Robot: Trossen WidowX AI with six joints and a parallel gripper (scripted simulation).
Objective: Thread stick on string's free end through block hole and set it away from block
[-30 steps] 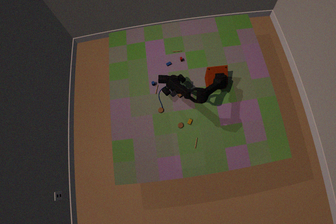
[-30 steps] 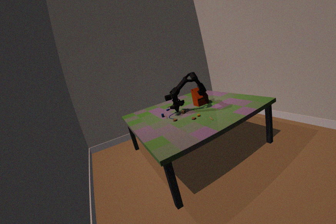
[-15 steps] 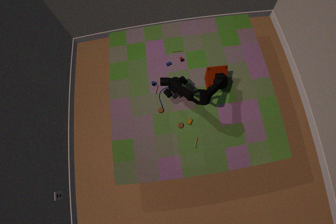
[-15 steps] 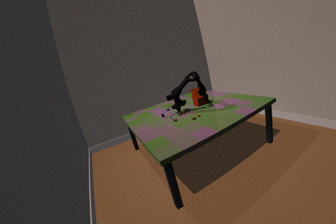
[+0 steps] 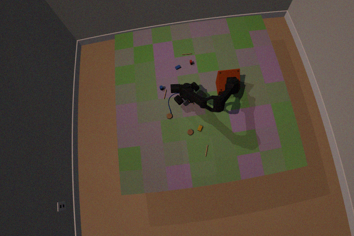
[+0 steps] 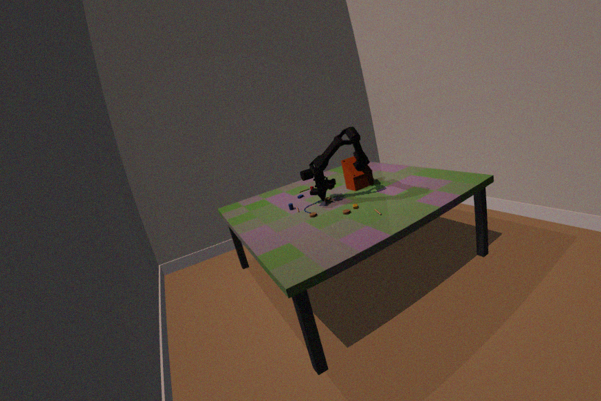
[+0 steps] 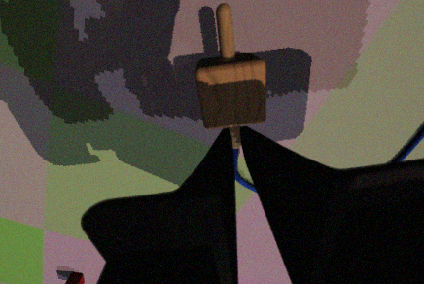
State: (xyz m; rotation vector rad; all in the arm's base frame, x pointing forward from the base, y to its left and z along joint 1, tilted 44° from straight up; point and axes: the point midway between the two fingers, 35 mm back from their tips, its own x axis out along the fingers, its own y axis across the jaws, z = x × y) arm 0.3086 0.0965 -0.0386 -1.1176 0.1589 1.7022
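The thin wooden stick is 10 mm to the left of my gripper tip and 10 mm behind it. From my gripper tip the other things lie so: yellow block 230 mm to the left, 70 mm behind, 10 mm below; blue cylinder 180 mm ahead, 90 mm to the right; wooden block 20 mm to the left, 20 mm behind.
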